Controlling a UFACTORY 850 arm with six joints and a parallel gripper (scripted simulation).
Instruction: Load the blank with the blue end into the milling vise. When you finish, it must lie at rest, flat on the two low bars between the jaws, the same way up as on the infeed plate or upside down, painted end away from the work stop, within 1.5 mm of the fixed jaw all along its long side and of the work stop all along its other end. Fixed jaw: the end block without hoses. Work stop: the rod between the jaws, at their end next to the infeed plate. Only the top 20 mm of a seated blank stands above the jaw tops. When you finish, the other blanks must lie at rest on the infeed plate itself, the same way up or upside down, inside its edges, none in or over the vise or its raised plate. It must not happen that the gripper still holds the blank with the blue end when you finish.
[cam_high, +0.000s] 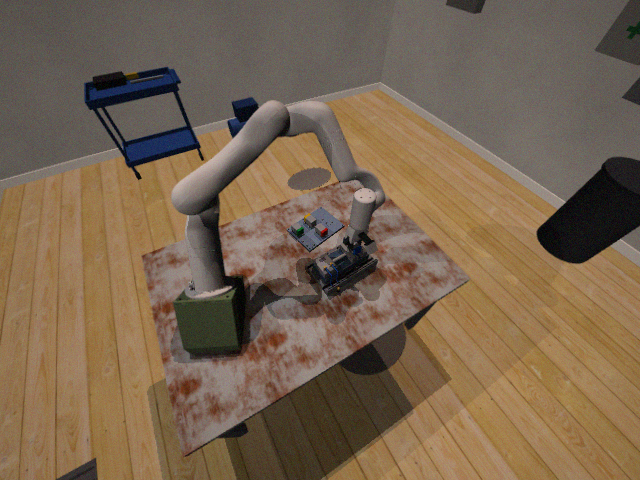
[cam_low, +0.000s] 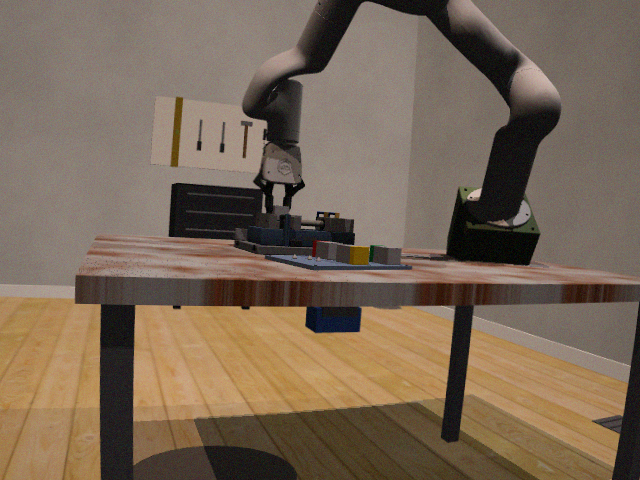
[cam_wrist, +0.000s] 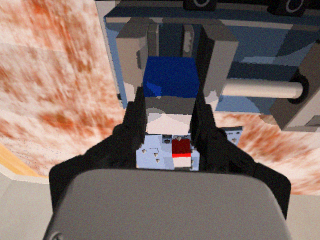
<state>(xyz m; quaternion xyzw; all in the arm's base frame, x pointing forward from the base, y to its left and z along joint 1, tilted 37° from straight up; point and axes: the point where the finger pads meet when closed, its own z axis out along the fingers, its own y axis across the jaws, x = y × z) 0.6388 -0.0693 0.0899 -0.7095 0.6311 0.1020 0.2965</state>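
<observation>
Now: the blue-ended blank 20 mm below my hand. Round my hand: pale rod 90 mm behind, 20 mm to the right, 40 mm below; milling vise 70 mm behind, 10 mm to the right, 80 mm below; red-ended blank 80 mm behind, 210 mm to the left, 100 mm below.
</observation>
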